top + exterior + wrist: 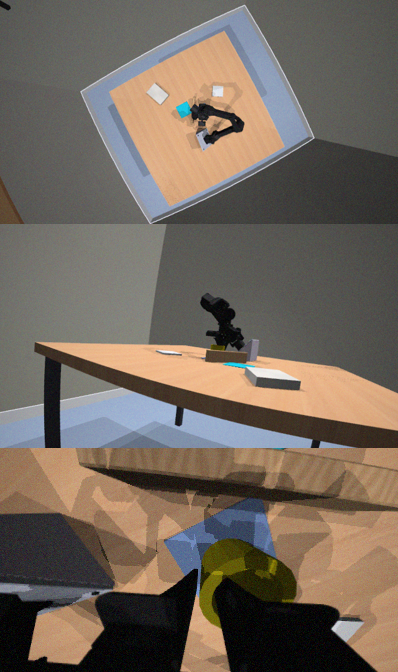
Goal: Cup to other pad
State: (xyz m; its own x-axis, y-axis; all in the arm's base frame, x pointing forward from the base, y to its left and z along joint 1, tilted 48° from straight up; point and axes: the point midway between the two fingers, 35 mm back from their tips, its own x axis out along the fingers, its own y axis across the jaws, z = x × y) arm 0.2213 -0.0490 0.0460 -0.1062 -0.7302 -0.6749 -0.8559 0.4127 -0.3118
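Right now my gripper tip is 2 cm short of the blue pad, 2 cm to the left of it and 5 cm above it. Also, from my gripper tip: low wooden block 7 cm ahead, 6 cm to the left, 2 cm below; then cyan pad 12 cm ahead, 13 cm to the left, 5 cm below; then yellow cup 2 cm ahead, 2 cm to the right.
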